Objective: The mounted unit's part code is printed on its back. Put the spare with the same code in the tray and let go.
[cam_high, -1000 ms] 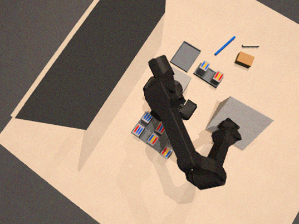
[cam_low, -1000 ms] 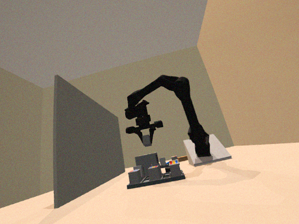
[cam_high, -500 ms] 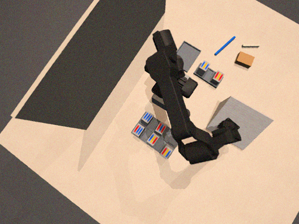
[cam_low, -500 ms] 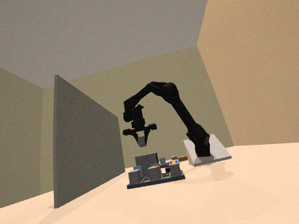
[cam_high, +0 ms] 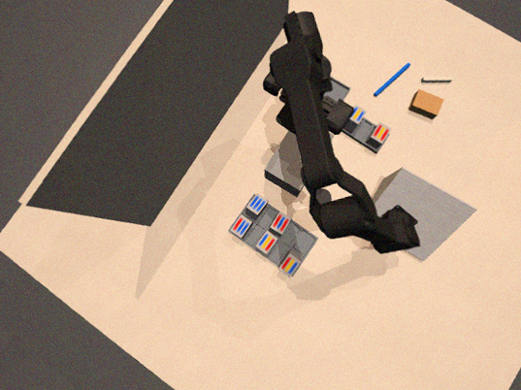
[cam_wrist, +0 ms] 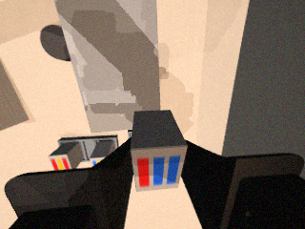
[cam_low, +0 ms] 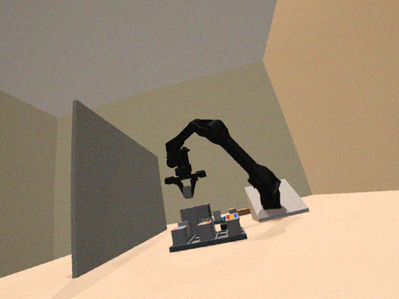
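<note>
The grey tray is 10 mm ahead of my gripper tip, 120 mm to the right of it and 140 mm below it. From my gripper tip the other things lie so: black tape roll (150 mm behind, 100 mm to the left, 140 mm below); grey spare block (30 mm above); grey mounted unit (40 mm behind, 70 mm to the left, 100 mm below).
</note>
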